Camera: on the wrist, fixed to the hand. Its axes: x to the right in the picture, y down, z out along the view.
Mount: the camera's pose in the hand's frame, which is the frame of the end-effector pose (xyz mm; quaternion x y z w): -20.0 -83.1 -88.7 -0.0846 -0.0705 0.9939 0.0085
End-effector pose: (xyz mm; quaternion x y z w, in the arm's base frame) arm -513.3 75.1 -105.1 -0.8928 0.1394 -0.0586 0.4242
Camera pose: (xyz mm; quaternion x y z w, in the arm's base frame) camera -535.6 65.3 15.6 -0.0909 -0.8636 -0.4959 0.0039
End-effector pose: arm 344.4 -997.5 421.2 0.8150 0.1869 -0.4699 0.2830
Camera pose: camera 345.8 -877.8 450.2 0.1356 -0.7886 0.2356 0.5515
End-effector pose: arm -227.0 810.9 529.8 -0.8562 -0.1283 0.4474 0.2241
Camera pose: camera -166.9 850.7 629.7 0.1222 -0.7963 -0.2760 0.5243
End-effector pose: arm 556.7 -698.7 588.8 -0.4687 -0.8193 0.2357 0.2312
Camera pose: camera 564.2 -738.6 705.1 0.8212 -0.4226 -0.1955 0.3297
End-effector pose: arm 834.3 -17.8 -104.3 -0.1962 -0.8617 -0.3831 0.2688
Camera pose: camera 832.4 -140.7 -112.8 -0.9078 0.2011 0.2048 0.3057
